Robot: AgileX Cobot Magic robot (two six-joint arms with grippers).
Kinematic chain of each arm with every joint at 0, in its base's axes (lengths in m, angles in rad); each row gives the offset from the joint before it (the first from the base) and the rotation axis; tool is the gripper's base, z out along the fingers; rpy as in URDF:
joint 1: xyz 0 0 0.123 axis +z
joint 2: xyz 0 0 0 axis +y
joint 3: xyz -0.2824 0 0.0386 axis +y
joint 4: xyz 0.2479 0 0.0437 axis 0.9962 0 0.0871
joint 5: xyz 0 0 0 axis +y
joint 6: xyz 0.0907 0 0.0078 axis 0.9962 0 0.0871
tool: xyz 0 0 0 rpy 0 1.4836 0
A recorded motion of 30 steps. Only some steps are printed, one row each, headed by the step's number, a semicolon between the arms.
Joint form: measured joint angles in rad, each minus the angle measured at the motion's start. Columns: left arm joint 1, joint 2, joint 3, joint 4, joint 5, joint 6; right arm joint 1, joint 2, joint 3, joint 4, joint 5, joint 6.
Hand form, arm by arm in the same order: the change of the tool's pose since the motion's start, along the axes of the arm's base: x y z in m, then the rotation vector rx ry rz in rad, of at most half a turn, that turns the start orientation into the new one. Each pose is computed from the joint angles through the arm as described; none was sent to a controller.
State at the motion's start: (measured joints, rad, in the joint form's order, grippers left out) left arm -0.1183 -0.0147 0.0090 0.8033 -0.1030 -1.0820; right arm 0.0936 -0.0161 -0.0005 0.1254 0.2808 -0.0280
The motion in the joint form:
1: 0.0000 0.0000 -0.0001 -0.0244 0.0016 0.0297; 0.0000 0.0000 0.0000 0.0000 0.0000 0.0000
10: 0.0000 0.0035 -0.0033 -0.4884 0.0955 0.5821; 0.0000 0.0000 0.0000 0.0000 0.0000 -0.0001
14: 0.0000 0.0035 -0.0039 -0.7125 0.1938 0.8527; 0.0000 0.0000 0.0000 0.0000 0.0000 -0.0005
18: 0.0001 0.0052 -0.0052 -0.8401 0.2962 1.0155; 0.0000 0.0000 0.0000 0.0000 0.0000 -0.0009
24: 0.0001 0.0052 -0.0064 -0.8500 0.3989 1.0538; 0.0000 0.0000 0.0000 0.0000 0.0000 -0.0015
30: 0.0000 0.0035 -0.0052 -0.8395 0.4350 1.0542; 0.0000 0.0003 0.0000 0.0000 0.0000 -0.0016
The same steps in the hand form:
1: 0.0000 0.0003 0.0001 0.0047 -0.0017 0.0037; 0.0000 0.0000 0.0000 0.0000 0.0000 0.0000
10: 0.0019 0.0063 -0.0049 0.0926 0.0504 0.0838; 0.0000 0.0000 0.0000 -0.0001 0.0000 0.0000
14: 0.0024 0.0072 -0.0136 0.1528 0.1396 0.0939; 0.0000 0.0000 0.0000 -0.0005 -0.0001 0.0001
18: 0.0019 0.0058 -0.0225 0.2059 0.2340 0.0728; 0.0000 0.0000 0.0000 -0.0009 -0.0001 0.0002
24: 0.0003 0.0054 -0.0314 0.2510 0.3281 0.0568; 0.0000 0.0000 0.0000 -0.0015 -0.0002 0.0003
30: -0.0004 0.0057 -0.0349 0.2672 0.3616 0.0544; 0.0000 0.0000 0.0000 -0.0016 0.0001 0.0003

